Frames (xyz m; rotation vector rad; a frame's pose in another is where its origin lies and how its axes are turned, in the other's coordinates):
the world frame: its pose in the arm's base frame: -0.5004 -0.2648 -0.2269 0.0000 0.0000 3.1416
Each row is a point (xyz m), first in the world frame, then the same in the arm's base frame.
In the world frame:
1: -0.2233 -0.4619 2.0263
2: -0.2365 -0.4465 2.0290
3: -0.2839 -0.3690 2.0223
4: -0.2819 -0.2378 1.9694
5: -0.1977 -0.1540 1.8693
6: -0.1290 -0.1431 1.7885
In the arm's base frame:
1: -0.2771 0.1971 1.7994
2: -0.2639 0.1817 1.8021
3: -0.2165 0.1042 1.7954
4: -0.2185 -0.0270 1.7425
5: -0.3027 -0.1108 1.6424
6: -0.3714 -0.1217 1.5616

